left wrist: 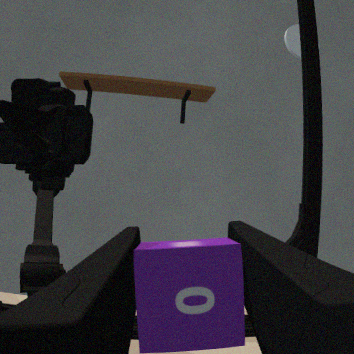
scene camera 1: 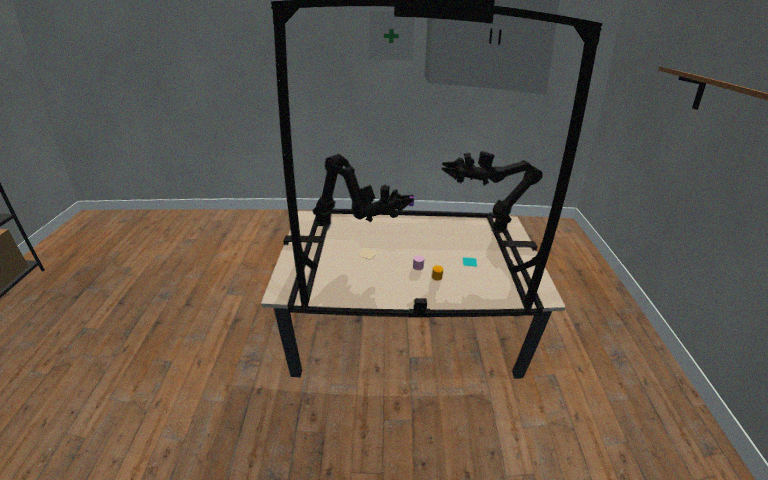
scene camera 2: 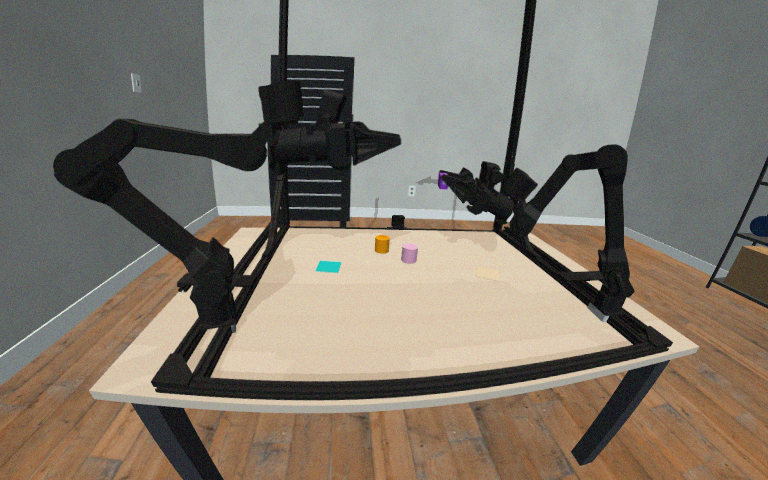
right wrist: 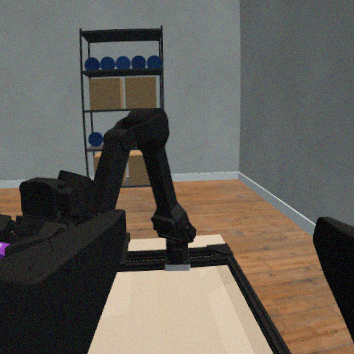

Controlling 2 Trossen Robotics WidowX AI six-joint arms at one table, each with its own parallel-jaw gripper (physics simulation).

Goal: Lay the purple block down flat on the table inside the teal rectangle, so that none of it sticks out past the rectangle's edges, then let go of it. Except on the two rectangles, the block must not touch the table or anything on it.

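Frame: origin at the left arm's base, x right, y up, z back, level; centimetres.
Where they show: left gripper, fingertip midpoint: (left wrist: 183,235) (scene camera 1: 413,197) (scene camera 2: 440,173); right gripper, fingertip midpoint: (scene camera 1: 442,165) (scene camera 2: 400,139) (right wrist: 222,225); left arm's base, origin of the base link: (scene camera 1: 323,222) (scene camera 2: 606,307) (right wrist: 176,257); right arm's base, origin of the base link: (scene camera 1: 500,229) (scene camera 2: 217,317).
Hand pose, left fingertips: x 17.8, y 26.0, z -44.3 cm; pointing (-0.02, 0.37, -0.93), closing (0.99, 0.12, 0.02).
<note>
Each offset is from my left fingertips to the top centre of the thing. "pt": to the spot under its first point. Level surfaces: height alone.
The purple block @(dx +0.2, dy +0.1, dz +0.9 cm) (scene camera 1: 411,200) (scene camera 2: 442,180) (left wrist: 190,296) is held in the air, high above the table @(dy -27.9 cm) (scene camera 2: 362,333); a grey "0" shows on its face in the left wrist view, and a sliver of the block (right wrist: 4,249) shows in the right wrist view. My left gripper (left wrist: 183,235) is shut on it, one finger on each side. My right gripper (scene camera 1: 444,168) (scene camera 2: 398,140) (right wrist: 222,225) is open and empty, higher up, with its fingers pointing towards the left arm's side. The teal rectangle @(pt dx +4.1, dy -27.8, dz -26.9 cm) (scene camera 1: 469,262) (scene camera 2: 328,266) lies on the table, on the right arm's side, with nothing on it.
An orange cylinder @(dx +16.3, dy -23.4, dz -12.1 cm) (scene camera 1: 437,272) (scene camera 2: 381,244) and a pink cylinder @(dx +10.1, dy -23.3, dz -4.0 cm) (scene camera 1: 418,262) (scene camera 2: 409,253) stand between the teal rectangle and a pale yellow rectangle @(pt dx +4.6, dy -27.8, dz +18.7 cm) (scene camera 1: 367,255) (scene camera 2: 487,273). A black frame (scene camera 1: 286,141) rises around the table.
</note>
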